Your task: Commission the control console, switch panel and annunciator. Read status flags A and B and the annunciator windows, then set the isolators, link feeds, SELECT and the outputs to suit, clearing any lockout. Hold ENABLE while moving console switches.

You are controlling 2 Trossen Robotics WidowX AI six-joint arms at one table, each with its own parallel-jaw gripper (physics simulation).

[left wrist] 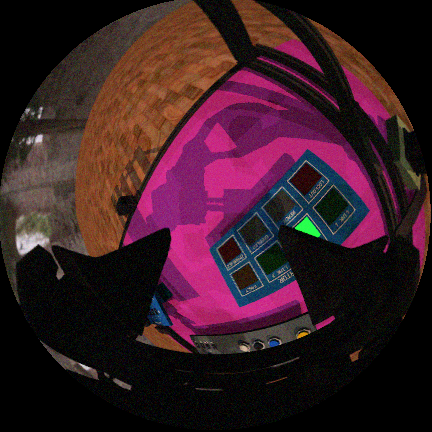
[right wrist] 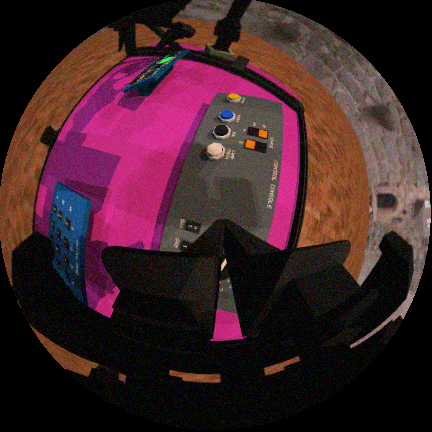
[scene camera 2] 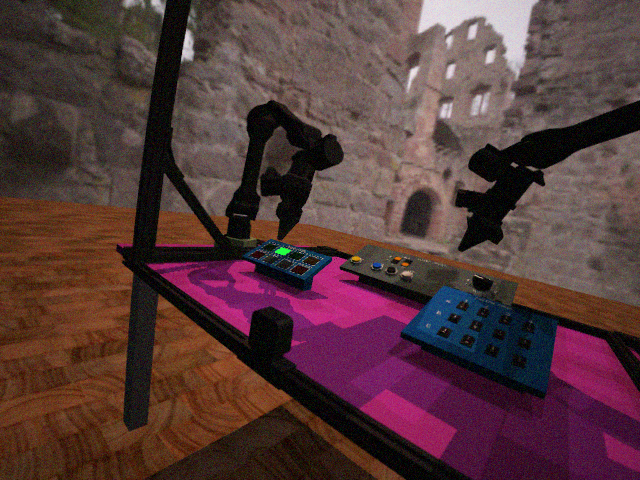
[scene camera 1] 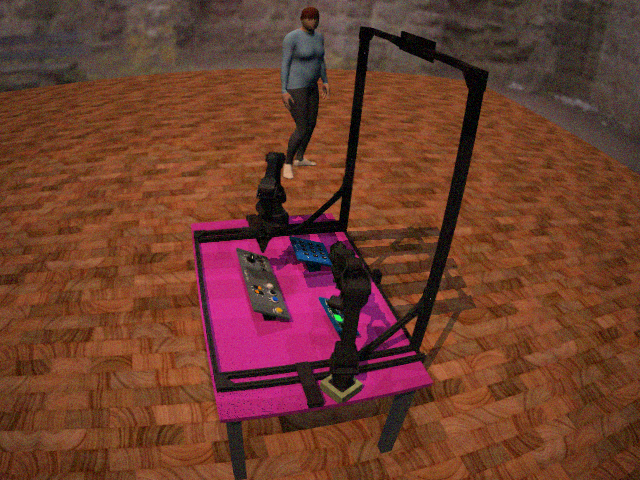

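Pixels of known places: left gripper, fingertip midpoint: (left wrist: 225,232) (right wrist: 136,50) (scene camera 2: 280,234); right gripper, fingertip midpoint: (right wrist: 221,224) (scene camera 2: 459,250) (scene camera 1: 262,252); left arm's base, link origin: (right wrist: 220,48) (scene camera 2: 237,236) (scene camera 1: 341,382); right arm's base, link origin: (scene camera 1: 275,211).
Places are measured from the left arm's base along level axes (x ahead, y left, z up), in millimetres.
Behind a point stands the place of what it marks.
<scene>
The grey control console (scene camera 1: 266,277) @(x 584, y -162, z 14 mm) (scene camera 2: 434,276) @(x 594, y -129, z 29 mm) (right wrist: 200,190) @(x 586, y -165, z 13 mm) has yellow, blue, black and white buttons. Status flag A (right wrist: 262,134) @(x 507, y -52, z 45 mm) shows orange in its right half, flag B (right wrist: 250,144) @(x 526, y -78, z 38 mm) in its left half. The annunciator (scene camera 2: 289,259) @(x 250, y -237, z 15 mm) (left wrist: 295,196) @(x 189, y -226, z 8 mm) (right wrist: 154,75) @(x 336, y -225, z 37 mm) has one green window (left wrist: 306,227) @(x 213, y -204, z 23 mm) lit; its label is hidden, and LOCKOUT (left wrist: 309,178) @(x 165, y -217, z 8 mm) is dark. The blue switch panel (scene camera 1: 310,251) @(x 603, y -422, z 27 mm) (scene camera 2: 478,356) @(x 588, y -501, z 0 mm) (right wrist: 77,225) @(x 599, y -353, z 44 mm) carries rows of switches. My right gripper (scene camera 2: 461,249) @(x 625, y -173, z 108 mm) (right wrist: 221,224) @(x 625, y -173, z 108 mm) is shut and empty above the console's knob end. My left gripper (scene camera 2: 282,236) @(x 231, y -274, z 72 mm) (left wrist: 225,232) @(x 231, y -274, z 72 mm) is open and empty above the annunciator.
A black selector knob (scene camera 2: 482,281) @(x 690, y -177, z 49 mm) stands on the console; my right fingers hide it mostly in the right wrist view. Black rails edge the magenta table (scene camera 1: 248,351) @(x 335, y 126, z -40 mm), and a tall black frame (scene camera 1: 457,206) @(x -57, y -357, z 569 mm) rises along one side. A person (scene camera 1: 303,62) stands beyond the table.
</scene>
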